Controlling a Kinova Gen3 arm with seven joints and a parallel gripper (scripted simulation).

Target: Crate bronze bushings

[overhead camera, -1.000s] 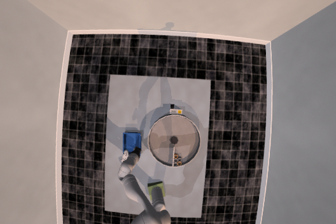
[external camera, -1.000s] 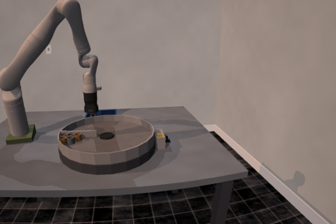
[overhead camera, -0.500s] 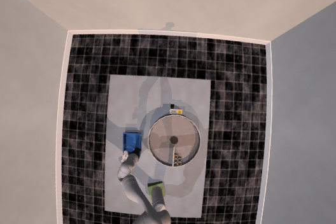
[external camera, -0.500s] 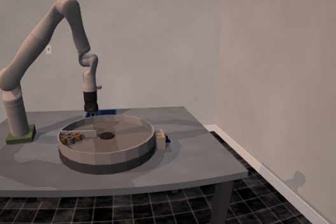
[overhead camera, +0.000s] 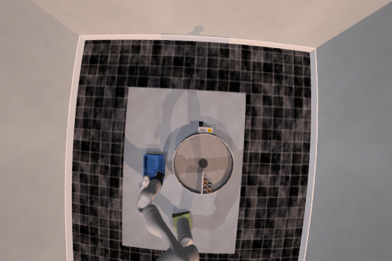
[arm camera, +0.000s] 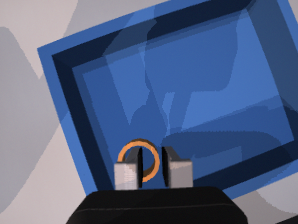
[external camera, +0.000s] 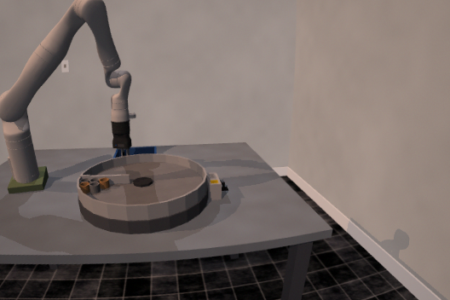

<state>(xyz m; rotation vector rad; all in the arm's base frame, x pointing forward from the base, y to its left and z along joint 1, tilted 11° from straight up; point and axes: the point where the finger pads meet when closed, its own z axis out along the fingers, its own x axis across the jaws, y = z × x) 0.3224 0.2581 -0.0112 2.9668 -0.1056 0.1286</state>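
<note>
Right now my hand is 30 mm short of the blue crate, 40 mm to the right of it and 20 mm above it. The rest, counted from my hand: round turning table 160 mm ahead, 290 mm to the right, 10 mm above.
</note>
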